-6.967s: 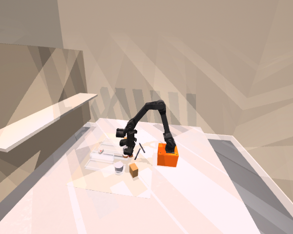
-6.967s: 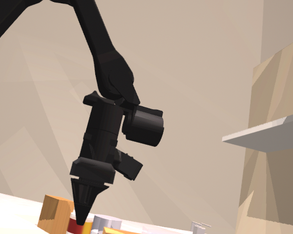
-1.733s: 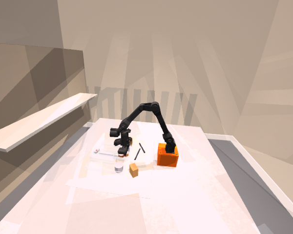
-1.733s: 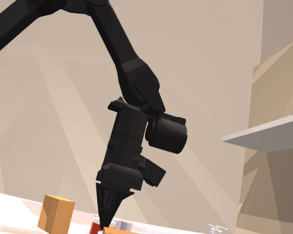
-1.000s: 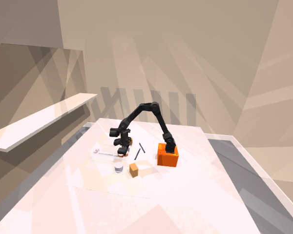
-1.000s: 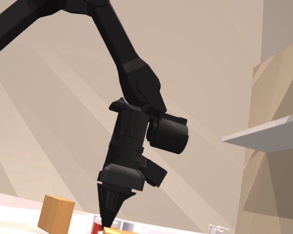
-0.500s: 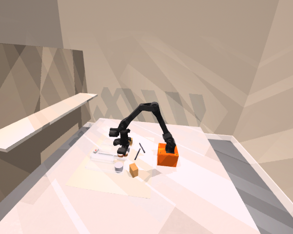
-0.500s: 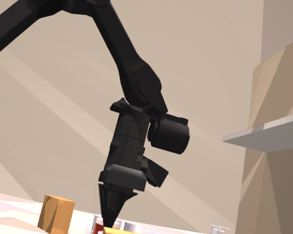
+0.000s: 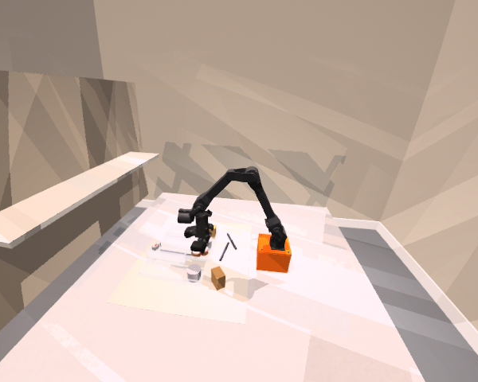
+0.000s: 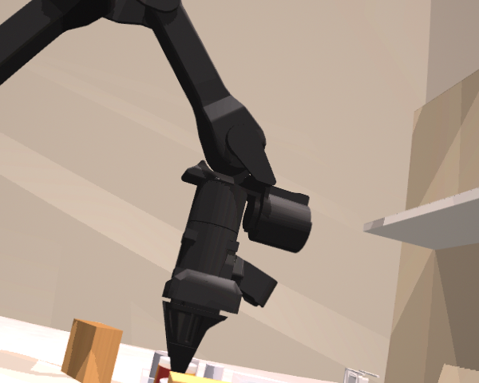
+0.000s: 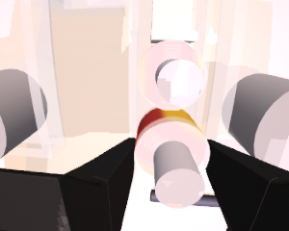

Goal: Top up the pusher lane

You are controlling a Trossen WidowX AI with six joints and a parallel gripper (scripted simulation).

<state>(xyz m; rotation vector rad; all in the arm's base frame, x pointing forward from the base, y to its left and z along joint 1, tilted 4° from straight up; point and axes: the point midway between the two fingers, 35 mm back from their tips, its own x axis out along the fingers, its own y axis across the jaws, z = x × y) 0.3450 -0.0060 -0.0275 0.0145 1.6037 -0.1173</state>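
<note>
My gripper tip is now 15 cm short of the clear pusher lane, 1 cm to the right of it and 3 cm above it. From my gripper tip the other things lie so: red dot (23 cm ahead, 2 cm to the left, 2 cm above); shelf (50 cm ahead, 4 cm to the right, 32 cm above).
</note>
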